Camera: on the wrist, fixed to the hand. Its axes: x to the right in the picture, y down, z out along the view.
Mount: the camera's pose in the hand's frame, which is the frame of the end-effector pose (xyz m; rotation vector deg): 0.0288 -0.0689 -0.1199 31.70 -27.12 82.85
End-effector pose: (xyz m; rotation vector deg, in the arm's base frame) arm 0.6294 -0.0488 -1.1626 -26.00 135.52 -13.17
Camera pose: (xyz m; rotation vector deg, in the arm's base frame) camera 0.5461 -0.1188 -1.0725 73.45 88.27 -3.00
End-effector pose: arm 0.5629 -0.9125 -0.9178 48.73 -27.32 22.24
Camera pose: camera 0.6508 -0.8557 -1.0127 57.92 -83.51 98.64
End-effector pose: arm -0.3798 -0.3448 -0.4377 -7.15 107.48 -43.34
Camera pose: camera -0.5134 -0.3585 -0.3939 67.10 48.26 -7.47
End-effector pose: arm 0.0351 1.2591 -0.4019 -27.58 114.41 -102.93
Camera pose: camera -0.0526 1.3390 -0.3252 32.32 50.41 -56.63
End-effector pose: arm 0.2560 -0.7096 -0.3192 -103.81 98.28 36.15
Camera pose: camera 0.3218 -0.8106 -0.2456 9.92 130.59 48.87
